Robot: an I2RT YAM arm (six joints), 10 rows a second.
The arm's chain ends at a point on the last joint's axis. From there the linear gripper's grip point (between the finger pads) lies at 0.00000 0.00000 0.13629 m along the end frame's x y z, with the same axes.
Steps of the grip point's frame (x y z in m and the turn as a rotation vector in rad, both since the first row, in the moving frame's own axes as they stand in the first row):
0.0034, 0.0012, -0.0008, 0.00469, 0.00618, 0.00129
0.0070, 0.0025, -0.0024, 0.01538, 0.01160, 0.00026
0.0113, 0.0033, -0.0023, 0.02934, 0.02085, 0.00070
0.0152, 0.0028, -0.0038, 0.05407, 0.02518, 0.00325
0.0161, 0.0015, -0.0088, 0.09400, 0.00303, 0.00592
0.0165, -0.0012, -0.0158, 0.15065, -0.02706, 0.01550
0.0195, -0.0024, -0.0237, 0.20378, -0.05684, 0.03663
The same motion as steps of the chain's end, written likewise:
0.0026, 0.0018, -0.0008, 0.00469, 0.00618, 0.00129
0.0054, 0.0046, -0.0024, 0.01538, 0.01160, 0.00026
0.0085, 0.0073, -0.0022, 0.02934, 0.02085, 0.00070
0.0118, 0.0102, -0.0036, 0.05407, 0.02518, 0.00325
0.0156, 0.0143, -0.0082, 0.09400, 0.00303, 0.00592
0.0200, 0.0193, -0.0142, 0.15065, -0.02706, 0.01550
0.0267, 0.0253, -0.0207, 0.20378, -0.05684, 0.03663

